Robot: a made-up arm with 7 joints.
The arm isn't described. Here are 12 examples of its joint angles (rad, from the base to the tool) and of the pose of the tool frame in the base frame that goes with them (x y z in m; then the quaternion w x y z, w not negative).
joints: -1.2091 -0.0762 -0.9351 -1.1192 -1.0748 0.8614 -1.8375
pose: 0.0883 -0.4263 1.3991 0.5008 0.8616 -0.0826 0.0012
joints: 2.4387 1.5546 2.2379 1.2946 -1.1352 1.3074 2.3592
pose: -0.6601 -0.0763 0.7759 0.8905 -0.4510 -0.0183 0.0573
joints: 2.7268 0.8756 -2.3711 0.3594 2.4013 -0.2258 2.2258
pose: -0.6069 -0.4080 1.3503 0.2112 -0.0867 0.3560 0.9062
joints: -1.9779 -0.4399 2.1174 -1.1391 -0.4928 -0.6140 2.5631
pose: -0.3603 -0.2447 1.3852 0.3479 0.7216 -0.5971 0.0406
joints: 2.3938 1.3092 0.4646 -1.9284 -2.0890 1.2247 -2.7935
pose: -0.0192 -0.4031 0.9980 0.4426 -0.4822 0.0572 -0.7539
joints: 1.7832 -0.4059 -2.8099 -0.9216 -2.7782 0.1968 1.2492
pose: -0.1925 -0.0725 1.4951 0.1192 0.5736 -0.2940 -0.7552
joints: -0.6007 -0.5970 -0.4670 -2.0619 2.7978 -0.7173 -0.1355
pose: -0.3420 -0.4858 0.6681 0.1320 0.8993 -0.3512 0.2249
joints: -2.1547 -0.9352 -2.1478 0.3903 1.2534 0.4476 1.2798
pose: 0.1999 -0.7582 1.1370 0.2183 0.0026 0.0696 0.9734
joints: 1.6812 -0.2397 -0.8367 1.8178 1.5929 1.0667 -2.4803
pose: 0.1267 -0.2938 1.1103 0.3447 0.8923 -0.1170 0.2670
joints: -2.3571 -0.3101 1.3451 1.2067 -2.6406 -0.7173 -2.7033
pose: 0.3659 0.2582 1.2527 0.2783 0.1782 0.9404 -0.0808
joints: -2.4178 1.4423 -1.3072 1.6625 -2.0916 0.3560 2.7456
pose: -0.6946 -0.0250 0.6902 0.3739 0.8373 -0.3325 0.2205
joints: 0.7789 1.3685 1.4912 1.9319 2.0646 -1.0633 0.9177
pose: -0.0667 -0.4921 0.6195 0.2663 0.1783 -0.8245 0.4663
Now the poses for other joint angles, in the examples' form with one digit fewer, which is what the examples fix.
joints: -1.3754 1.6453 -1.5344 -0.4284 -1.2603 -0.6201 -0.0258
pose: 0.393 0.890 0.551 0.732 -0.535 -0.047 -0.420
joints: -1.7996 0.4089 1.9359 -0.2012 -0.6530 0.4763 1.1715
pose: -0.112 0.450 1.519 0.890 0.210 0.387 0.122
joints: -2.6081 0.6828 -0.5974 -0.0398 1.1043 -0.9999 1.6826
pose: -0.522 0.259 1.449 0.415 0.334 0.319 0.784
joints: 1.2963 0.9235 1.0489 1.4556 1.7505 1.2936 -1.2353
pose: -0.259 -0.600 0.945 0.154 -0.467 0.527 0.693
